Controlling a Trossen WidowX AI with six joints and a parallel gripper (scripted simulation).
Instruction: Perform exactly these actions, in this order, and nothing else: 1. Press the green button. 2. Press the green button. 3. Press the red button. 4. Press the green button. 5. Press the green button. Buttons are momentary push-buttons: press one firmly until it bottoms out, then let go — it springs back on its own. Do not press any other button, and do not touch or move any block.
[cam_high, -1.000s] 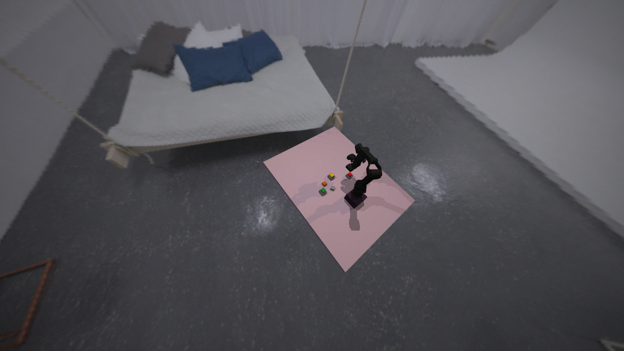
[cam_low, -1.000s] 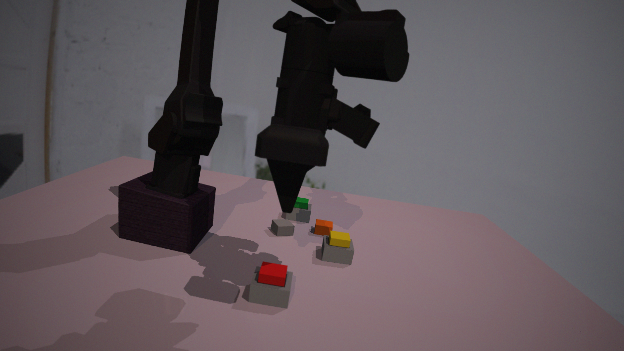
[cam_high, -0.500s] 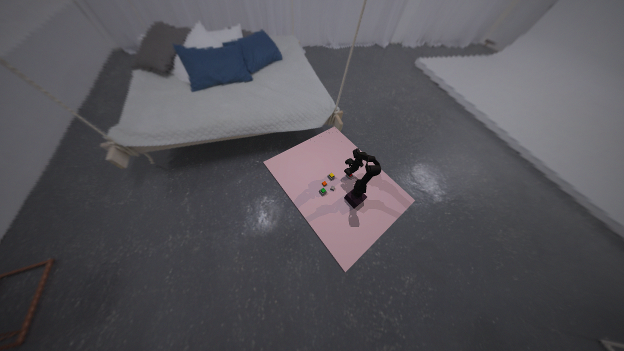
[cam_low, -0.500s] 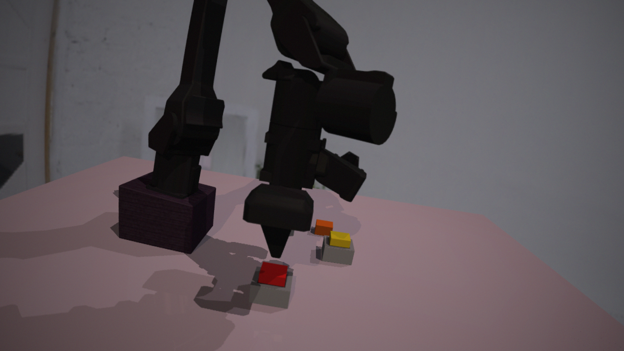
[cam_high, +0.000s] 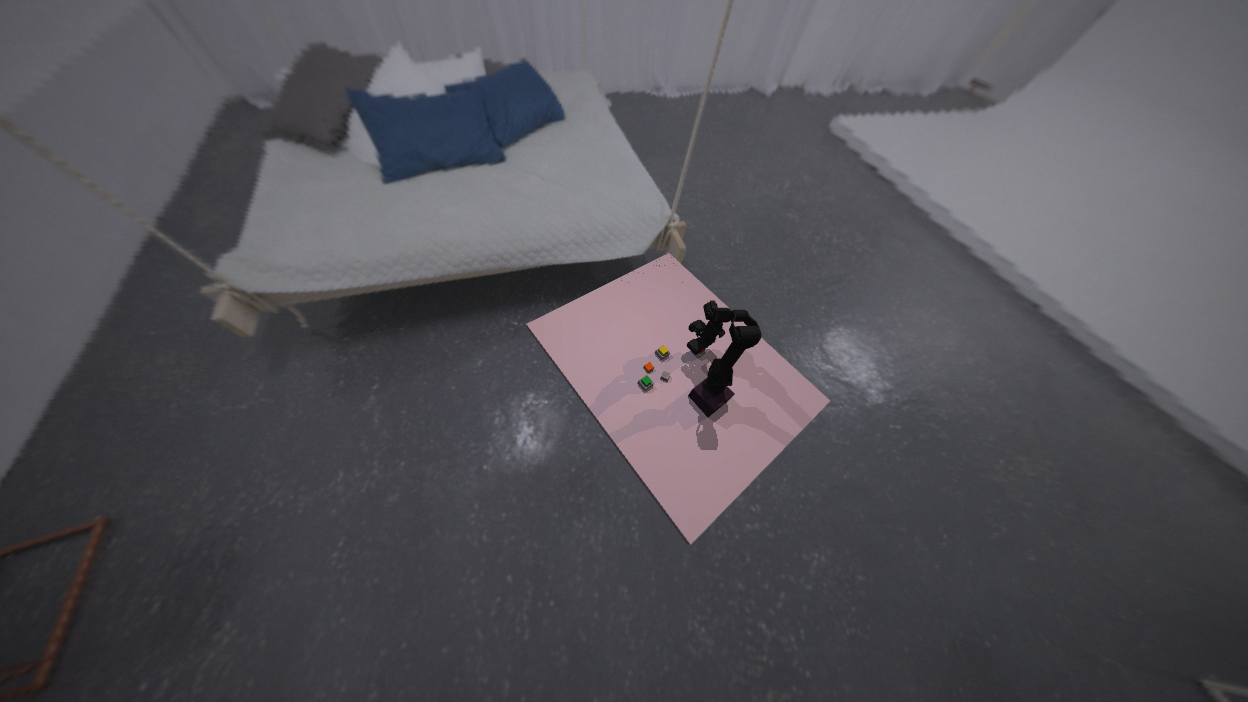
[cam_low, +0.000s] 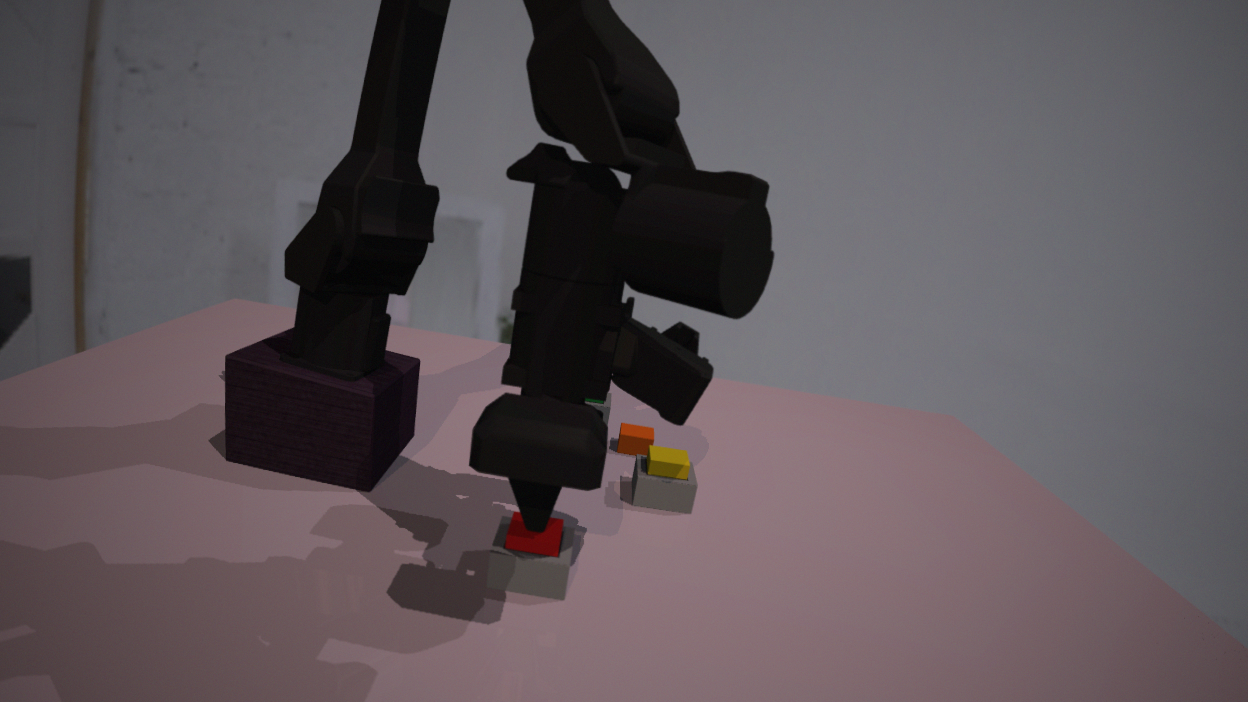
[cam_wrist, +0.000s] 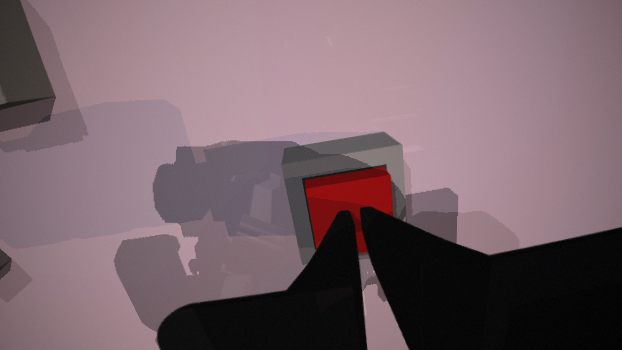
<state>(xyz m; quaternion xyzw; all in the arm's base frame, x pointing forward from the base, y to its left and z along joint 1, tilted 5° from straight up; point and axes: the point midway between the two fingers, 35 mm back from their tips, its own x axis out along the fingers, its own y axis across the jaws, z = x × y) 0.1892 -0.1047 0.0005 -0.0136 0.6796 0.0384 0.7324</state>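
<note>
My gripper tip is 10 mm above the red button. Also, from my gripper tip: orange block: 250 mm to the left, 50 mm ahead, 30 mm below; grey block: 210 mm to the left, 30 mm below, 20 mm behind; yellow button: 150 mm to the left, 80 mm ahead.
</note>
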